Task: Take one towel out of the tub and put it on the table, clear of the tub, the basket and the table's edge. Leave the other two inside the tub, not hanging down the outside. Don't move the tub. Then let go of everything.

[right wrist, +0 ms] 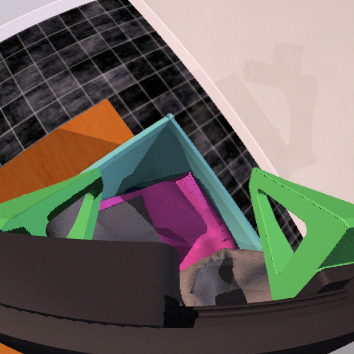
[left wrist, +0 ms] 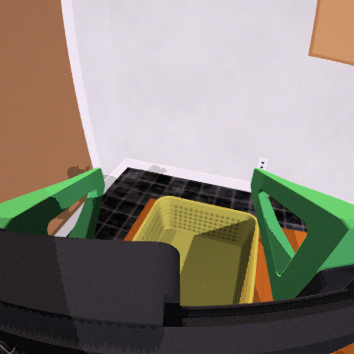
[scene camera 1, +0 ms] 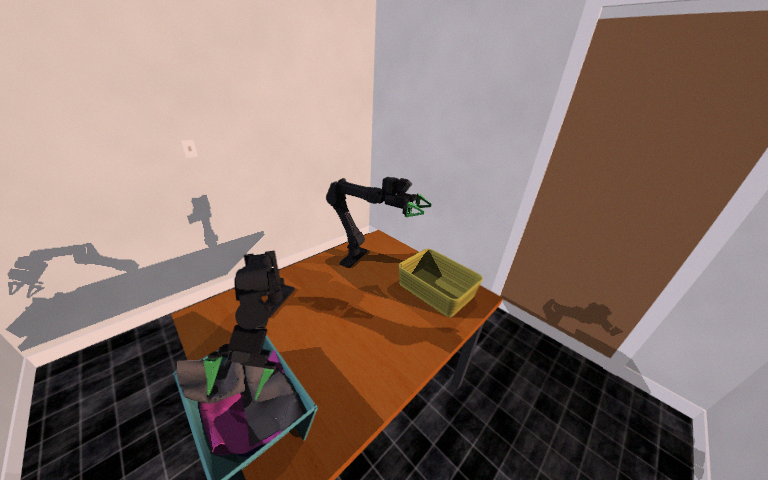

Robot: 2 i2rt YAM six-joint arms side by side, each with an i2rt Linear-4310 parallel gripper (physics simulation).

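Observation:
The teal tub [scene camera 1: 308, 423] [right wrist: 150, 155] stands on the table [scene camera 1: 351, 333] [right wrist: 95, 120] and holds three towels. A brown-grey towel [scene camera 1: 198, 382] [right wrist: 250, 270] lies bunched at the back and reaches the left rim; I cannot tell whether it passes over. A dark grey towel [scene camera 1: 274, 416] [right wrist: 117, 222] lies at the right in scene camera 1, a magenta towel [scene camera 1: 223, 421] [right wrist: 175, 215] at the front left. My right gripper [scene camera 1: 233, 396] [right wrist: 175, 175] is open and empty, low over the tub with its fingers pointing down at the towels. My left gripper [scene camera 1: 425, 207] [left wrist: 177, 175] is open and empty, high in the air.
A yellow basket [scene camera 1: 447, 302] [left wrist: 210, 217] stands empty near the table's far right corner, below the left gripper. The tub stands near the table's near left end. Dark tiled floor [scene camera 1: 538, 367] lies past the table's edge, and walls stand behind the arms.

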